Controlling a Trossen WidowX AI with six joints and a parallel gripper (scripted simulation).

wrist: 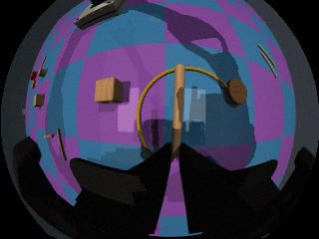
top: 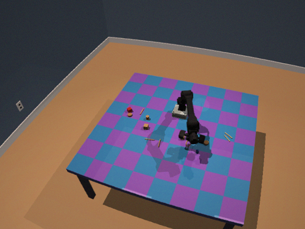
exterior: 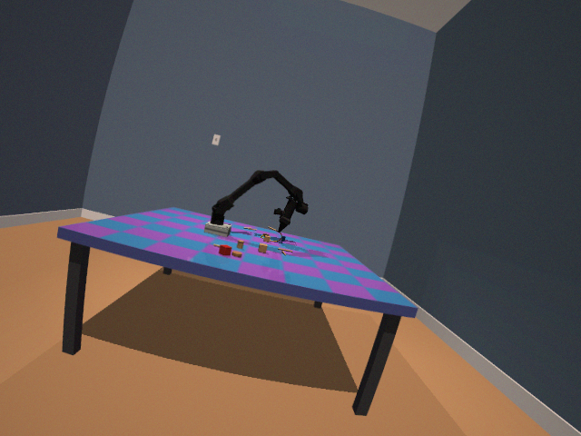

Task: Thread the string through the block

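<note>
Right now my gripper tip is 50 mm short of the blue object, 50 mm to the right of it and 40 mm above it. The rest, counted from my gripper tip: wooden cylinder: 230 mm behind, 410 mm to the right, 40 mm below; thin wooden stick: 10 mm behind, 10 mm above; round wooden button: 60 mm behind, 110 mm to the left, 50 mm below.
</note>
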